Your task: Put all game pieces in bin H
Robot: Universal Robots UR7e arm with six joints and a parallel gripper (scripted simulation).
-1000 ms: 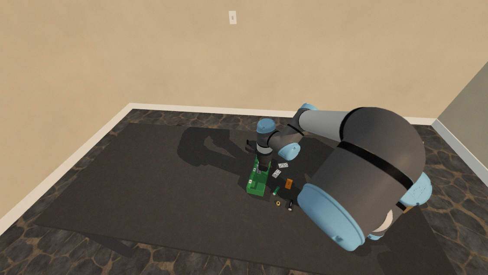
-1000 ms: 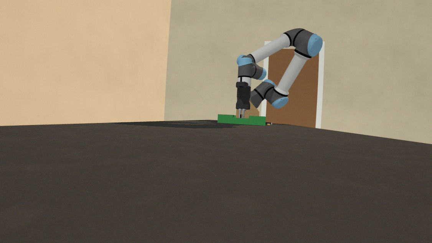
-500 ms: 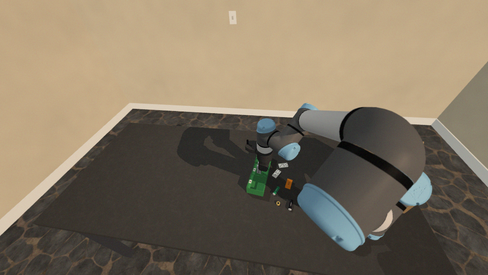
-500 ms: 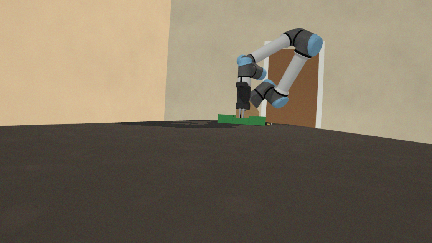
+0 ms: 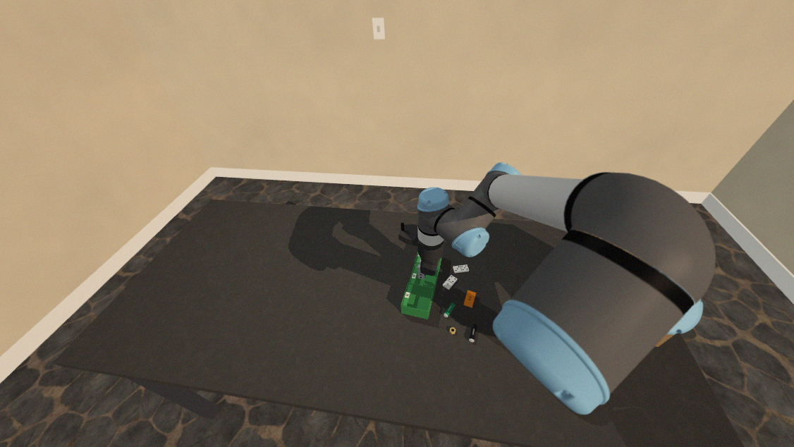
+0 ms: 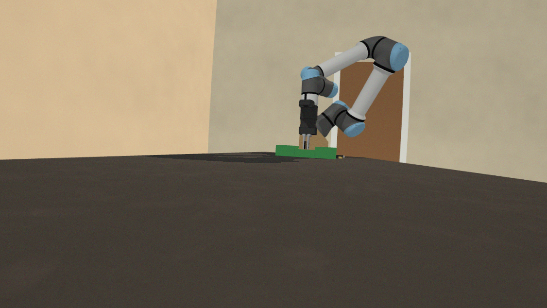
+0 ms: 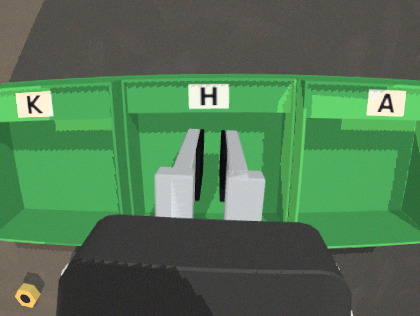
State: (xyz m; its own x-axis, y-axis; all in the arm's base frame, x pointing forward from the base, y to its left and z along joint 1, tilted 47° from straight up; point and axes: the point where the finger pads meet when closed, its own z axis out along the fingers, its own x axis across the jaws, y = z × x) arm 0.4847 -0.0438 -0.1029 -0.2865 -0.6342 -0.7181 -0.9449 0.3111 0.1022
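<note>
My hand is 30 mm above the green bin marked K and 10 mm past it. The rest, counted from my hand: orange block 150 mm behind, 60 mm to the left, 40 mm below; green cylinder 110 mm to the left, 80 mm behind, 40 mm below; white domino 140 mm behind, 50 mm to the right, 50 mm below.
</note>
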